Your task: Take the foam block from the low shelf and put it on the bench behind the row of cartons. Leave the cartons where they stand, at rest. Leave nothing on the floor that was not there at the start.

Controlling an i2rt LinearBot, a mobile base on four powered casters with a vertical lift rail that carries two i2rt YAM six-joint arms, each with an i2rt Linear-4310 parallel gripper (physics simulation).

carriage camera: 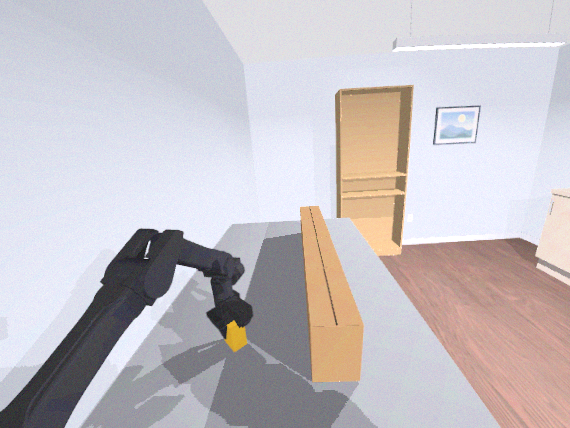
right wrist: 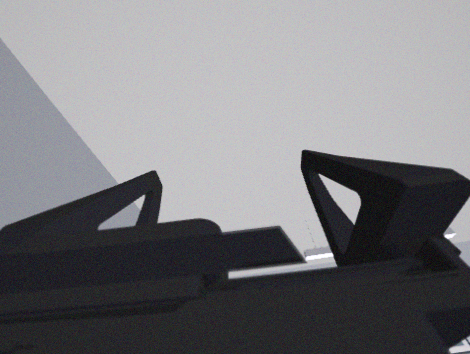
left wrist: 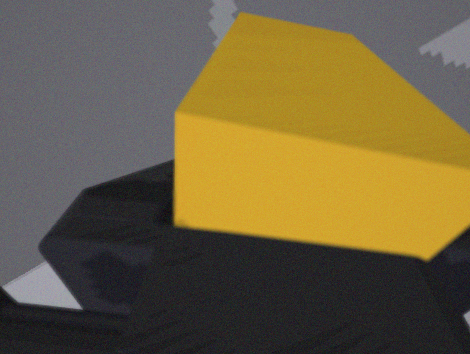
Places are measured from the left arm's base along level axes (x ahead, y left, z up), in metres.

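Pixels of known places: right gripper, fingertip midpoint: point(right wrist: 229, 168).
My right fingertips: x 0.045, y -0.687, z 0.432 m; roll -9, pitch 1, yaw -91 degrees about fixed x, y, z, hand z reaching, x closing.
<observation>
Ahead of a thing's pixels: the offset from my right fingertips to its top centre. "pt": to the spot under its first point. Level surfaces: height alone.
My left gripper point(carriage camera: 234, 327) is shut on the yellow foam block {0.494 m down, 0.413 m ahead, 0.540 m left} point(carriage camera: 236, 337) point(left wrist: 310, 165), which points down over the grey bench {0.585 m down} point(carriage camera: 420, 360) on the left side of the carton row in the carriage camera. Whether the block touches the bench is hard to tell. The row of cartons {pt 0.405 m down, 0.445 m ahead, 0.250 m left} point(carriage camera: 327, 280) stands upright as a long tan line on the bench, to the right of the block and apart from it. My right gripper point(right wrist: 229, 168) is open and empty in the right wrist view, with ceiling and wall behind its fingers. The low shelf cannot be made out for certain.
A tall wooden shelf unit point(carriage camera: 338, 155) stands beyond the far end of the bench. The wall point(carriage camera: 125, 150) runs along the left. Brown wooden floor {1.498 m down} point(carriage camera: 480, 300) lies to the right of the bench, with a pale cabinet point(carriage camera: 557, 235) at the far right.
</observation>
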